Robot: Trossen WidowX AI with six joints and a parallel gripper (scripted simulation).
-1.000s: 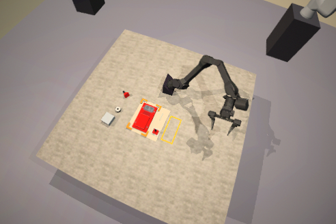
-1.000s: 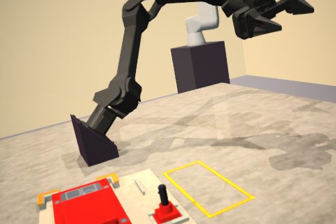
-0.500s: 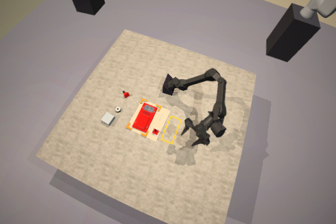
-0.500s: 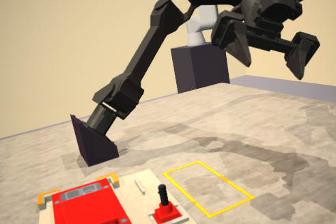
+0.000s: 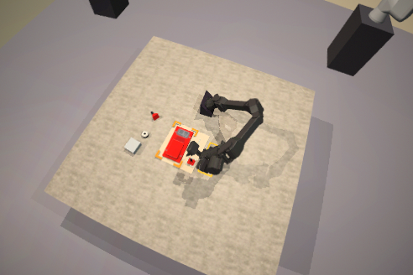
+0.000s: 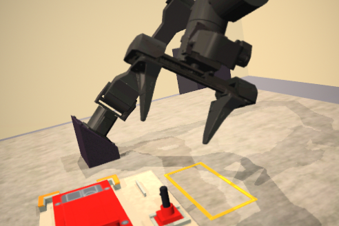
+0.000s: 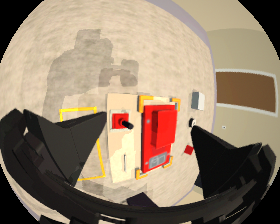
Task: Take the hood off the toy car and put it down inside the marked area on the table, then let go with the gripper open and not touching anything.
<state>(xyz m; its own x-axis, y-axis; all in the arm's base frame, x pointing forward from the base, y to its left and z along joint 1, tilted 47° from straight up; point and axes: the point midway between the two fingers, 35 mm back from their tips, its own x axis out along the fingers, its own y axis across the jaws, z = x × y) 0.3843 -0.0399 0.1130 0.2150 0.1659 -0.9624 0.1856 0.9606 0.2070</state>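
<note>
Right now the red hood is 60 mm behind my gripper tip, 130 mm to the right of it and 110 mm below it.
</note>
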